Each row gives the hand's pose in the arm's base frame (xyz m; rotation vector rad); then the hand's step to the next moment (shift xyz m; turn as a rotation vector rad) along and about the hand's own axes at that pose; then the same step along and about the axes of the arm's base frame.
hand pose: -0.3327 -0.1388 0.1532 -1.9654 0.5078 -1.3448
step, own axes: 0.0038 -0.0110 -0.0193 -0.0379 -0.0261 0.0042
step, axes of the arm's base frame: -0.0170 -0.0012 0.0148 -0.0124 0.0440 -0.0066
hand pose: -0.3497 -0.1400 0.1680 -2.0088 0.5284 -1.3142
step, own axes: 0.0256 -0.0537 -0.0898 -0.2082 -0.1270 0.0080
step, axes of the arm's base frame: -0.0727 -0.0074 0.0791 -0.0814 0.2258 -0.0439
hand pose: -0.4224 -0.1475 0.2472 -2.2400 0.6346 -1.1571
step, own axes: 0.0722 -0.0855 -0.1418 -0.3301 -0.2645 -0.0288
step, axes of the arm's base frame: -0.0674 -0.0154 0.1669 -0.1537 0.3950 -0.0085
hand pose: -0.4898 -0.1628 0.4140 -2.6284 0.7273 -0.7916
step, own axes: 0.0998 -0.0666 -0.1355 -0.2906 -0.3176 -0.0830
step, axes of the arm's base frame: 0.0185 -0.0178 0.1791 -0.1365 0.4100 0.0739
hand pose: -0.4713 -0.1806 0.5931 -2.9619 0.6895 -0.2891
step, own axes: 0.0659 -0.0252 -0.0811 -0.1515 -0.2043 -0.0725
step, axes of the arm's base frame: 0.0524 -0.0101 0.0933 -0.0605 0.2472 0.0720
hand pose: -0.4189 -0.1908 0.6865 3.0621 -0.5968 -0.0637
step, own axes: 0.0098 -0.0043 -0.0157 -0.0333 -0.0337 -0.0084
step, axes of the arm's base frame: 0.0114 0.0005 0.0152 -0.0178 0.0438 0.0086
